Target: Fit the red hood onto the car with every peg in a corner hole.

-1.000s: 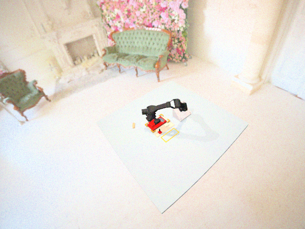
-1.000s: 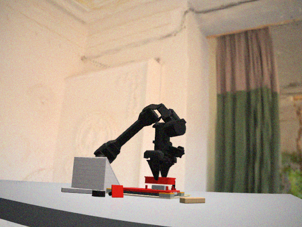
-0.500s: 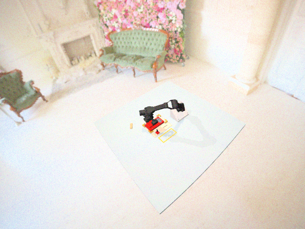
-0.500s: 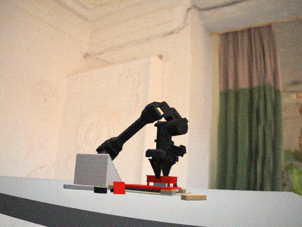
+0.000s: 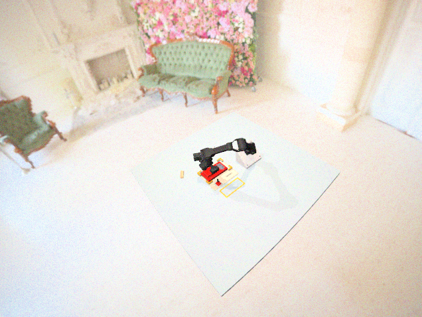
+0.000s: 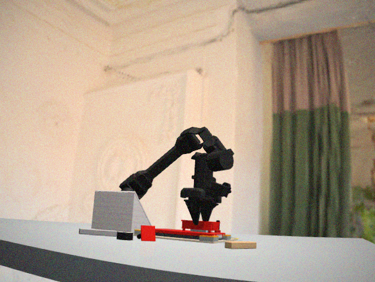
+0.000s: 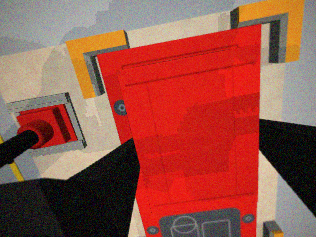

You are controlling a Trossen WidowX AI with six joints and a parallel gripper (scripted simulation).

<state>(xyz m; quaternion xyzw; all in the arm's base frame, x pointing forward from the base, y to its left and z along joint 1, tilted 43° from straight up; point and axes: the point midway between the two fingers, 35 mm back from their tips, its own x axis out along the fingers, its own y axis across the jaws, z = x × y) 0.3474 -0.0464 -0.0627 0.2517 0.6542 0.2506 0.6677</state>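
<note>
Right now the red hood is right at my gripper tip. From my gripper tip the other things lie so: wooden block 170 mm ahead, 170 mm to the right, 40 mm below; then grey engine block 10 mm to the left, 20 mm below.
</note>
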